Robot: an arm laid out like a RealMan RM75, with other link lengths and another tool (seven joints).
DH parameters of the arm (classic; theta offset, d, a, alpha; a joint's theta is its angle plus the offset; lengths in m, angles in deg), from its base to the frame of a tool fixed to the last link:
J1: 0 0.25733 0 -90
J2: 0 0 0 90
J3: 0 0.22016 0 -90
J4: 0 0 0 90
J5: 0 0.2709 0 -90
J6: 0 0 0 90
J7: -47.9 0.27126 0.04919 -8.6
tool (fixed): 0 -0.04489 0 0
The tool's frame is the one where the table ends.
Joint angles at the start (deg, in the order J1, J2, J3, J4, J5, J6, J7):
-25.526 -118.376 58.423 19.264 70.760 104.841 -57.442
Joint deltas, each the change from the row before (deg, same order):
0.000 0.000 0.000 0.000 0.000 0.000 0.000
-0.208 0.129 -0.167 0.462 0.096 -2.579 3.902
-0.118 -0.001 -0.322 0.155 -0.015 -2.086 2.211
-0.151 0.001 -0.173 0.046 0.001 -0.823 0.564
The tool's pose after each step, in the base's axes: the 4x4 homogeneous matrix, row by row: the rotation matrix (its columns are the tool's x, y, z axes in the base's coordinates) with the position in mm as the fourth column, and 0 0 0 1 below. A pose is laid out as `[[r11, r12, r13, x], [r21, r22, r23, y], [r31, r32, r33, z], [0, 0, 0, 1]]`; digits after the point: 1 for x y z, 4 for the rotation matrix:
[[0.0402, 0.3998, 0.9157, -174.8], [0.7445, -0.6232, 0.2394, 374.1], [0.6664, 0.6722, -0.3228, 5.8], [0, 0, 0, 1]]
[[0.0782, 0.4326, 0.8982, -176.9], [0.6947, -0.6698, 0.2622, 381.6], [0.7151, 0.6035, -0.3529, 6.7], [0, 0, 0, 1]]
[[0.0948, 0.4593, 0.8832, -180.0], [0.6632, -0.6908, 0.2881, 387.7], [0.7424, 0.5584, -0.3701, 6.9], [0, 0, 0, 1]]
[[0.0994, 0.4691, 0.8775, -180.8], [0.6537, -0.6957, 0.2979, 390.7], [0.7502, 0.5440, -0.3758, 6.9], [0, 0, 0, 1]]

